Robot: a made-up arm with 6 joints.
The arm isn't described. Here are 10 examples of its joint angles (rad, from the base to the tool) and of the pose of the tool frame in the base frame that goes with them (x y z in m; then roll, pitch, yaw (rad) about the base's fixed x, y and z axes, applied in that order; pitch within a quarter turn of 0, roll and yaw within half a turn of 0).
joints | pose
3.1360 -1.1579 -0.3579 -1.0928 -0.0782 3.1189 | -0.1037 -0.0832 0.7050 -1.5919 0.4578 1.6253
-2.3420 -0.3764 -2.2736 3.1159 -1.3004 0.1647 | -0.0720 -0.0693 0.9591 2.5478 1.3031 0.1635
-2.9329 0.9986 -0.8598 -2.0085 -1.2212 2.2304 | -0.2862 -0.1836 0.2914 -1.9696 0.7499 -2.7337
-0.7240 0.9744 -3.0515 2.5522 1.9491 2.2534 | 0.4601 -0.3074 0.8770 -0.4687 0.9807 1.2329
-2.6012 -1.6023 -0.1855 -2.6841 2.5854 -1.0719 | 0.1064 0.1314 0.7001 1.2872 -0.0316 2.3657
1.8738 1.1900 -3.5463 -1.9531 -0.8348 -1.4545 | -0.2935 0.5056 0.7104 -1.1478 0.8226 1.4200
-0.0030 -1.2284 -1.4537 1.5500 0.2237 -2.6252 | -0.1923 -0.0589 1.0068 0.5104 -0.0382 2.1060
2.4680 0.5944 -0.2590 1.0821 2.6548 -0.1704 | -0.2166 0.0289 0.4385 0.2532 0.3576 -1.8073
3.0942 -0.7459 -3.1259 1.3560 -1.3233 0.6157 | 0.4352 0.1043 0.8387 1.5247 0.2442 2.7598
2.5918 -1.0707 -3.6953 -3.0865 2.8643 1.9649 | 0.4242 -0.2527 0.4497 1.8069 -0.3290 -2.2136
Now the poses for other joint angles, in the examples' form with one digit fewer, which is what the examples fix.
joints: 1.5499 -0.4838 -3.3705 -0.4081 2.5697 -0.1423
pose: 0.047 -0.236 0.988 -2.754 -1.228 0.913
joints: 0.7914 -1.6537 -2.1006 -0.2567 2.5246 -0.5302
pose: -0.304 -0.356 0.694 2.360 -1.063 1.483
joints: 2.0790 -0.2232 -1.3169 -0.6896 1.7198 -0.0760
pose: -0.105 0.347 0.740 2.454 0.194 2.043
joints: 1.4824 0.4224 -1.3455 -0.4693 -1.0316 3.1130
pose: -0.014 0.555 0.693 -0.909 1.060 0.928
